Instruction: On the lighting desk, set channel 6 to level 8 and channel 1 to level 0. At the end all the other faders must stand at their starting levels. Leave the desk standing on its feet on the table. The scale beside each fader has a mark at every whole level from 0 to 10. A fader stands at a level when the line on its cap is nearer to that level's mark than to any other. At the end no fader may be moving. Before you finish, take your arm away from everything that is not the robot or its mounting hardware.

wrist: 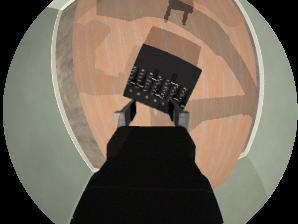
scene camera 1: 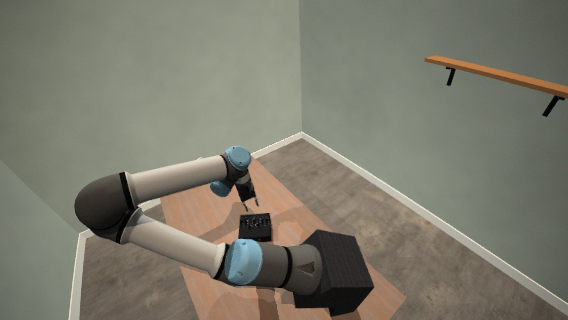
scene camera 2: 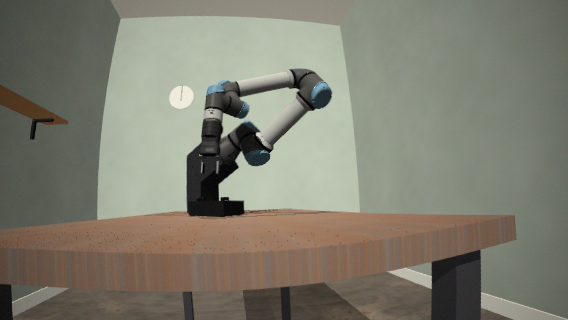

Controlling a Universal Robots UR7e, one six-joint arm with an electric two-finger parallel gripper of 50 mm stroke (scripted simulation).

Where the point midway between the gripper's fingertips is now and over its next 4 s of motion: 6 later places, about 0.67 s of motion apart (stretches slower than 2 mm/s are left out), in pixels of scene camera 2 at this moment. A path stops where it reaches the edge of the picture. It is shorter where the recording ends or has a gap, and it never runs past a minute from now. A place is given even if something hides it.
My gripper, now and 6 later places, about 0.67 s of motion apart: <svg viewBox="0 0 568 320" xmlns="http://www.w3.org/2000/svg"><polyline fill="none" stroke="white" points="209,173 215,169 211,175 202,189 202,190 202,193 202,196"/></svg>
